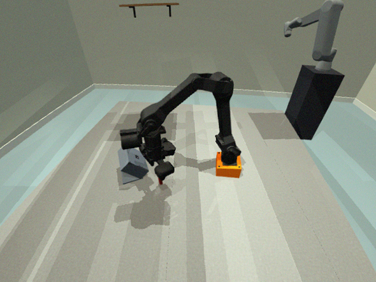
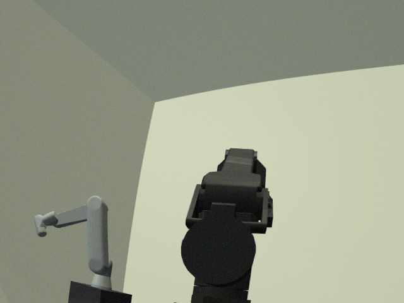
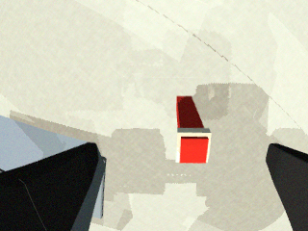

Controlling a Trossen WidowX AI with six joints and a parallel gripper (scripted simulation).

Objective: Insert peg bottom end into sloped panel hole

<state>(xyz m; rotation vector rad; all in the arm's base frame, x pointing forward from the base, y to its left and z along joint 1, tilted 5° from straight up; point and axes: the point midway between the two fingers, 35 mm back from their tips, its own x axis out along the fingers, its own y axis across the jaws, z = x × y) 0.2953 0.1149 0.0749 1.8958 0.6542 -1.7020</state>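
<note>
Now: the red square peg 10 mm behind my gripper tip and 20 mm below it. The rest, counted from my gripper tip: sloped panel: 130 mm ahead, 60 mm to the right, 10 mm below.
</note>
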